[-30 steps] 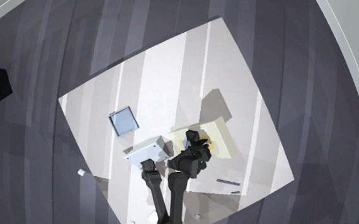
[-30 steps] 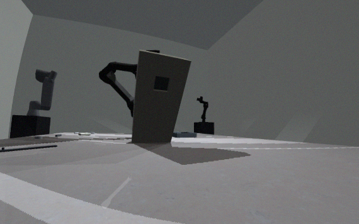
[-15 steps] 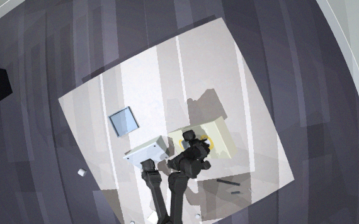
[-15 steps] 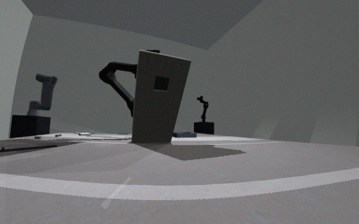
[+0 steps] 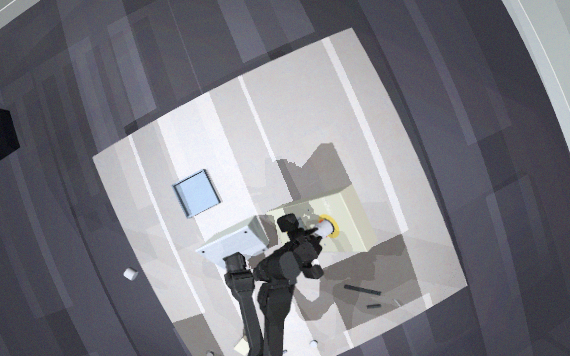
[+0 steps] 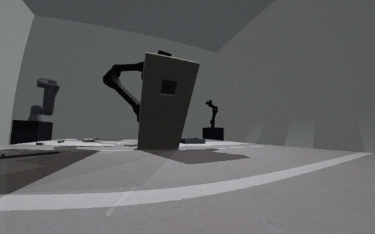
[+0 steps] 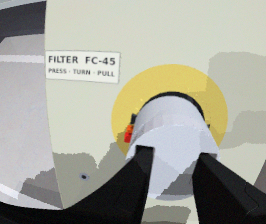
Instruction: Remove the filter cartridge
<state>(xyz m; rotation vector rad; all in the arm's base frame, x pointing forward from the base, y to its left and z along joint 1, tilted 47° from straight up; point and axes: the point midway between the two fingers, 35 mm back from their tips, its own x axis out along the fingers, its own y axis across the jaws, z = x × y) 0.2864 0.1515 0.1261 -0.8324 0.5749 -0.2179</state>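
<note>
Now: gripper tip 10 cm above the cream service panel. Round my gripper tip: round filter cartridge (1 cm ahead, 1 cm below); then blue tray (39 cm behind, 27 cm to the left, 27 cm below).
</note>
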